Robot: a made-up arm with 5 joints.
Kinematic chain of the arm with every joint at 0, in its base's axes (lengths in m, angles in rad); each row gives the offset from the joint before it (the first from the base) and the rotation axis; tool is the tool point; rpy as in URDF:
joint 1: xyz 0 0 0.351 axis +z
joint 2: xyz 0 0 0 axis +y
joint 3: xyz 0.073 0 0.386 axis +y
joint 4: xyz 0.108 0 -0.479 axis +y
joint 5: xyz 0.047 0 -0.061 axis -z
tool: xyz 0 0 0 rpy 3.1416 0 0
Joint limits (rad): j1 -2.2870..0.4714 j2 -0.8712..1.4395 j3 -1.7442..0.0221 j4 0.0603..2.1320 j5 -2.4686..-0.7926
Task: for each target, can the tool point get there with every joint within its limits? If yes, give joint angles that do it. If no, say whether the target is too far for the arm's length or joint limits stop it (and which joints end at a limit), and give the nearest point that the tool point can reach.
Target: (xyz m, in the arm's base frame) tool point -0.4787 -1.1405 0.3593
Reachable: no: too far | nearest point -0.3314 -0.7896 0.3567 | short by 0.381 m
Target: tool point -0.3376 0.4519 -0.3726
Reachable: no: joint limits stop it (at a limit: joint 2) | nearest point -0.0393 0.0527 -0.0069 | short by 0.618 m
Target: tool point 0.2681 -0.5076 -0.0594
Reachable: yes | joints -1.0849 1.0708 -1.2176 0.4940 -1.1176
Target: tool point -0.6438 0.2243 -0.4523
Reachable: no: too far | nearest point -0.1923 -0.2210 -0.2301 | short by 0.672 m
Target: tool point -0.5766 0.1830 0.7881
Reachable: no: joint limits stop it (at a limit: joint 1) | nearest point -0.1579 -0.1814 0.7881 | short by 0.555 m
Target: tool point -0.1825 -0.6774 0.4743
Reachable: yes | joints -1.8339 0.4083 -1.4995 1.6631 -2.1612
